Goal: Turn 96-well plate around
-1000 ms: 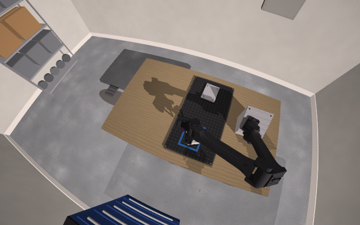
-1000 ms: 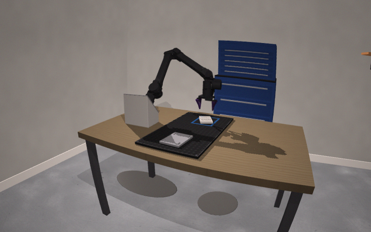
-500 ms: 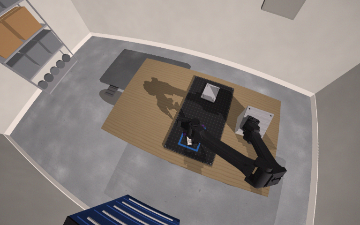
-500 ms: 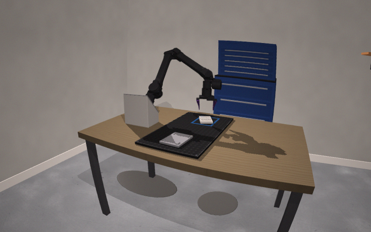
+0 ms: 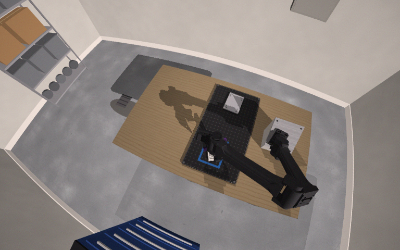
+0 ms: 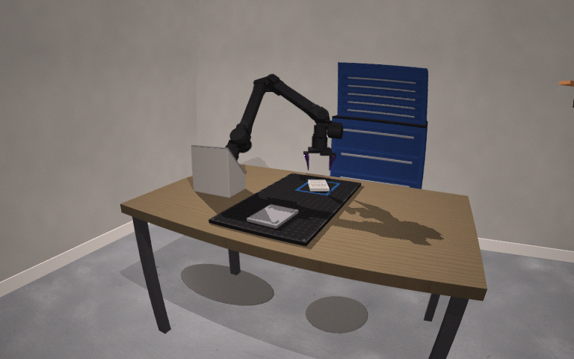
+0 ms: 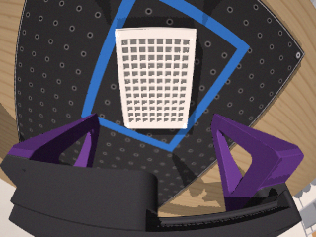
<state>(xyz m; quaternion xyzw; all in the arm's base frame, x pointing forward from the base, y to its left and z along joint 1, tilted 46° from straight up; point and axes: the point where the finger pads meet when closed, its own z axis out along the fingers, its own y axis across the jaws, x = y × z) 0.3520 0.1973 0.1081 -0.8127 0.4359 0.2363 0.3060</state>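
The white 96-well plate lies 8 cm below my hand. The rest, counted from my hand: grey plate nest N1 (1 cm ahead, 41 cm to the right, 8 cm below); then A1 label (6 cm ahead, 33 cm to the right, 8 cm below).
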